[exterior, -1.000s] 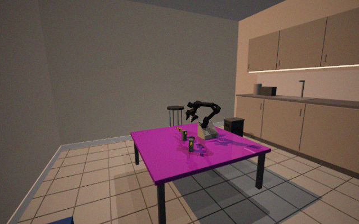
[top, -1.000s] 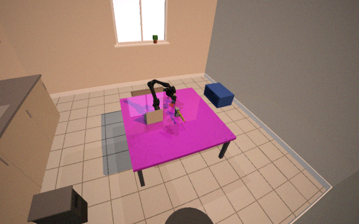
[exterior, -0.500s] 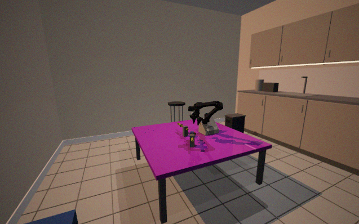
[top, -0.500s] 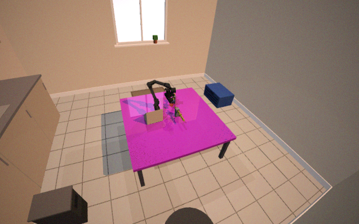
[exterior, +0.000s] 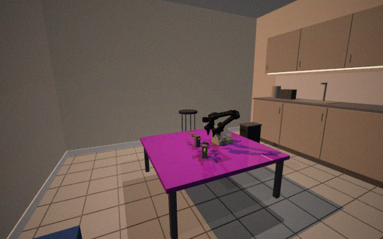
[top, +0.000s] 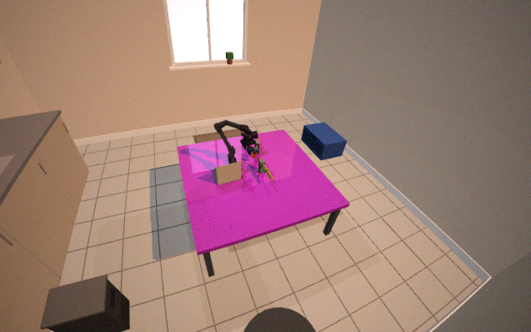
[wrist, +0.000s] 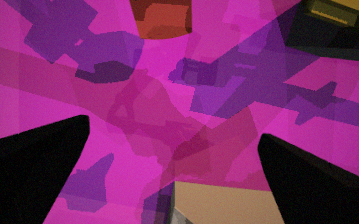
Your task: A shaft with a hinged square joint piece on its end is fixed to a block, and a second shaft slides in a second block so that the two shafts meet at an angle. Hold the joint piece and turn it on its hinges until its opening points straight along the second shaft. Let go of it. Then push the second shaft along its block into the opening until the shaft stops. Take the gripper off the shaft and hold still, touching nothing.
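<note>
My gripper tip is now 70 mm short of the orange joint piece, 30 mm to the right of it and 70 mm above it.
</note>
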